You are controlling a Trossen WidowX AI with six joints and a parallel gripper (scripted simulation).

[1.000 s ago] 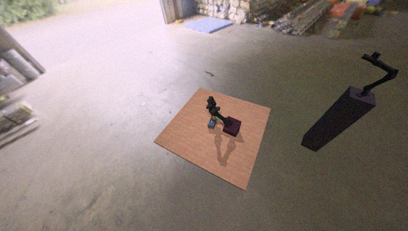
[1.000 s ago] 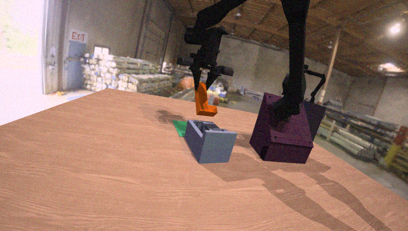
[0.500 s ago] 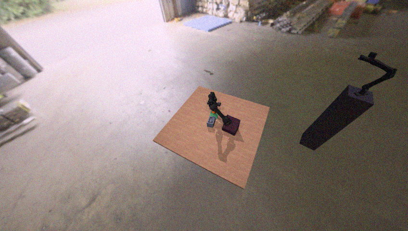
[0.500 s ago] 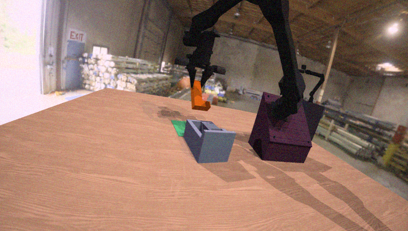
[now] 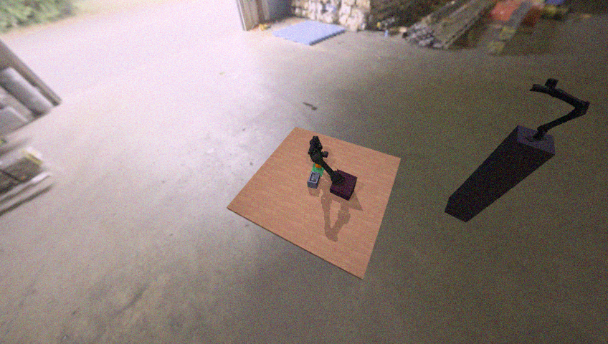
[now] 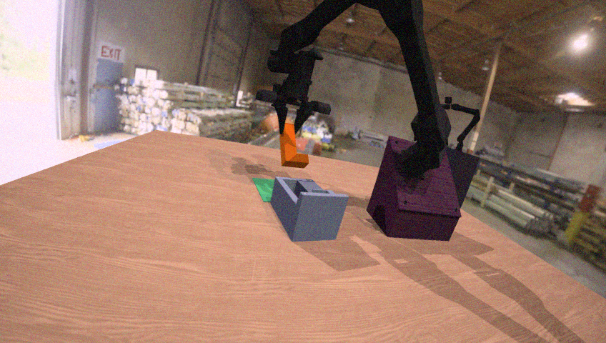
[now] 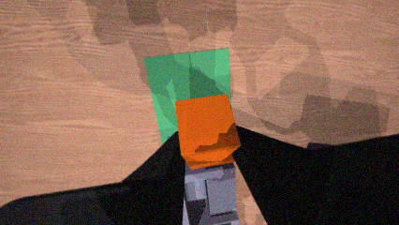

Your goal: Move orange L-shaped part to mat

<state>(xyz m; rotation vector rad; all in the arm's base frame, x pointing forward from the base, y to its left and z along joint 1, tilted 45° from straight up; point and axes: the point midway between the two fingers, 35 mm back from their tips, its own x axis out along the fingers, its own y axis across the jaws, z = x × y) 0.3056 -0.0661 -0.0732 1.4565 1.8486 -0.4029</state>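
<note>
Now: gripper tip 160 mm above the green mat, 20 mm to the right of it and 10 mm past it. Also, from my gripper tip: orange L-shaped part 30 mm below, 30 mm behind, 20 mm to the left.
</note>
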